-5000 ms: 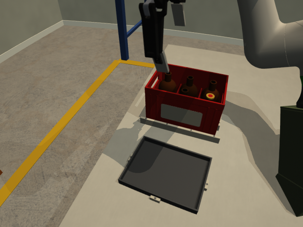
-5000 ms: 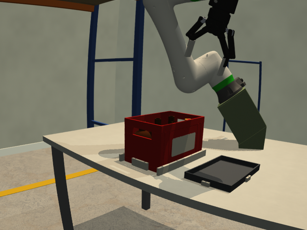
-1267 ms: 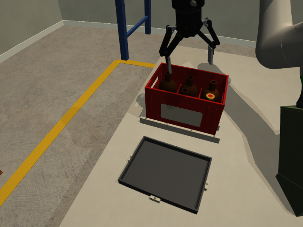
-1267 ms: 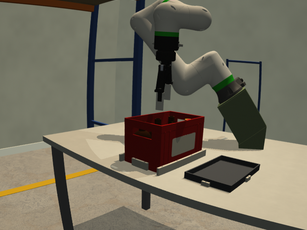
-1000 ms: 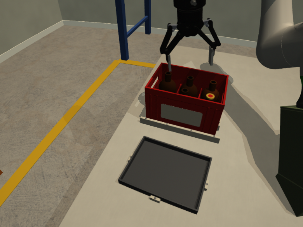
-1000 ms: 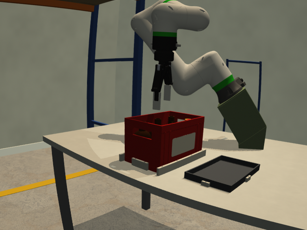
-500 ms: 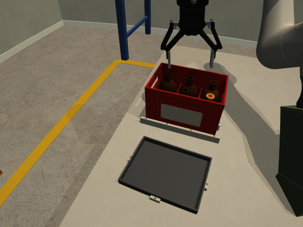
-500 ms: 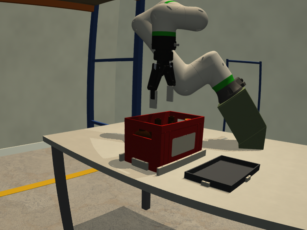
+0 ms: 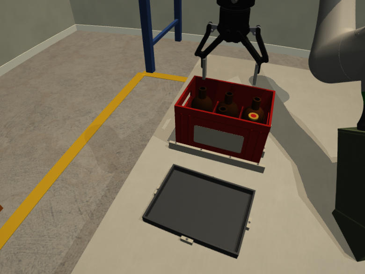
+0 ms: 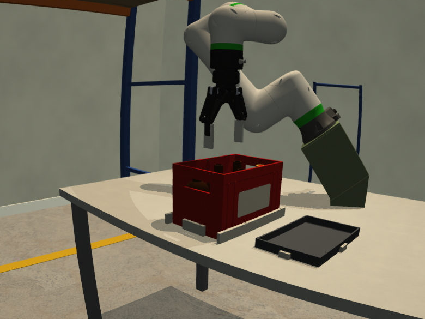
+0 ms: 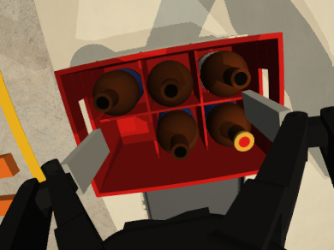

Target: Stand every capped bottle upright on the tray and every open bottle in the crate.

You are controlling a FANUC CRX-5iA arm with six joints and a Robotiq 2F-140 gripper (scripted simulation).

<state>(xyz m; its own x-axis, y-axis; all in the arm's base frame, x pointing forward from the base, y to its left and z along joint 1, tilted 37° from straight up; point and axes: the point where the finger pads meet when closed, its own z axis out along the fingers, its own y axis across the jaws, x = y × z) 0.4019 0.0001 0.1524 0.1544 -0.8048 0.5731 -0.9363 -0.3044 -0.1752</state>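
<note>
The capped bottle is 100 mm behind my hand, 60 mm to the left of it and 150 mm below it. From my hand the other things lie so: red crate (10 mm behind, 20 mm to the left, 150 mm below); then dark tray (40 mm behind, 300 mm to the left, 220 mm below).
</note>
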